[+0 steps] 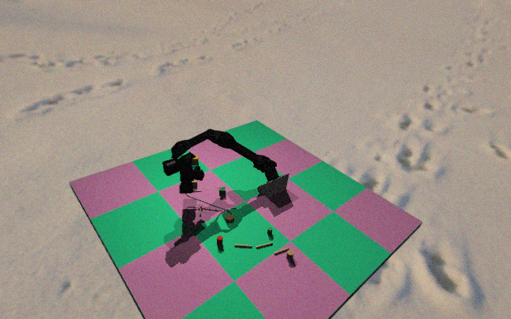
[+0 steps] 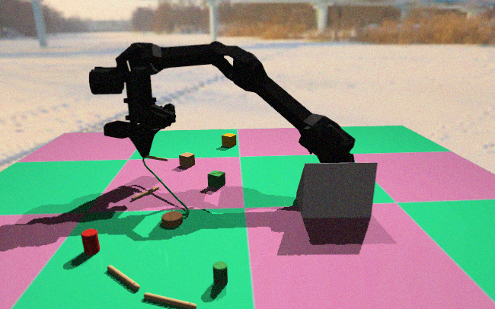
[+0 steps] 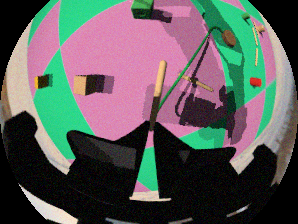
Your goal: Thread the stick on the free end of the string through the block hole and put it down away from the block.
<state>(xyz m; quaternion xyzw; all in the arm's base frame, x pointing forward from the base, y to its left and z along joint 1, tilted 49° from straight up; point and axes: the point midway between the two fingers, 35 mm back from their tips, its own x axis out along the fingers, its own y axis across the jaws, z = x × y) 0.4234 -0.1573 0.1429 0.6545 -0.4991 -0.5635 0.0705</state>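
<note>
My gripper tip is 17 cm past the green block, 7 cm to the right of it and 4 cm above it. The rest, counted from my gripper tip: tan wooden block: 10 cm behind, 8 cm to the right, 4 cm below; then thin wooden stick: 1 cm to the left, 1 cm behind; then round wooden button: 23 cm to the left, 8 cm behind, 5 cm below.
</note>
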